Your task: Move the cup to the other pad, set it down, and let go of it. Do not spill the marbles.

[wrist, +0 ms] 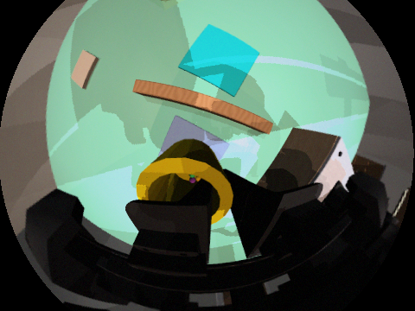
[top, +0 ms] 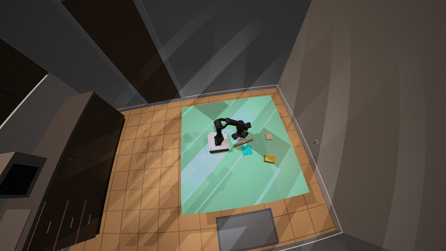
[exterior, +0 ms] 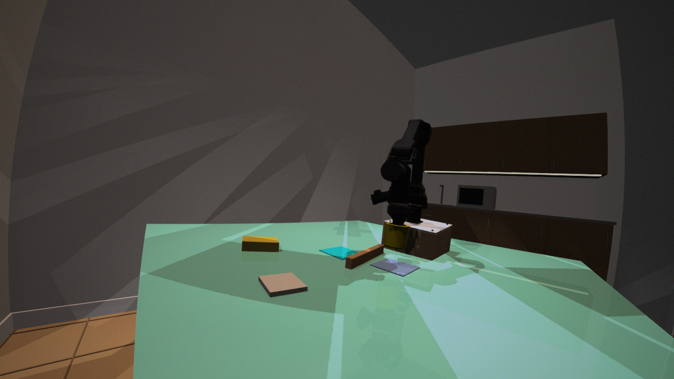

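The teal pad is 160 mm to the right of my gripper tip, 90 mm below it and 60 mm ahead of it. The rest, counted from my gripper tip: grey-blue pad: 90 mm below, 30 mm to the left, 30 mm ahead; wooden bar: 80 mm below, 70 mm to the right, 40 mm ahead; yellow cup: 20 mm ahead, 10 mm to the left.
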